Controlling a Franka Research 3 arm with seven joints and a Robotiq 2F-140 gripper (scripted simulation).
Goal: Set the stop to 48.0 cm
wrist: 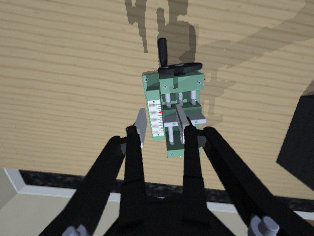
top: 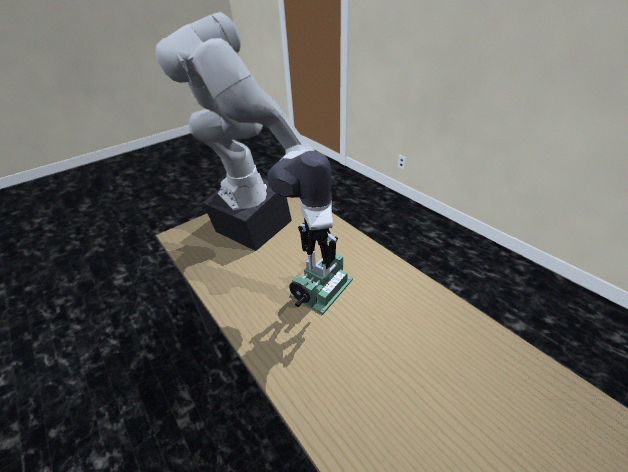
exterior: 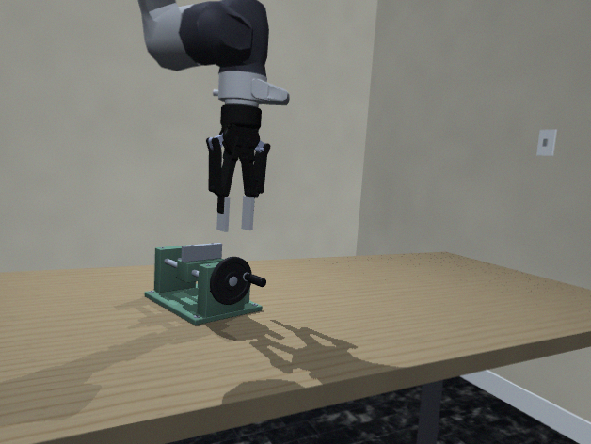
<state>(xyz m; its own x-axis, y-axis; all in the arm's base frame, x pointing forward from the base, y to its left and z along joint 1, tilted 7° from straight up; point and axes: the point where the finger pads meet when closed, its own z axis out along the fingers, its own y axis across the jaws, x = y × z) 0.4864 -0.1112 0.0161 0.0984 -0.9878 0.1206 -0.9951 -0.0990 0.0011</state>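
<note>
Right now the black handwheel is 110 mm below my hand, 80 mm to the right of it and 20 mm behind it. The rest, counted from my hand: stop block (100 mm below, 40 mm to the left, 40 mm behind).
</note>
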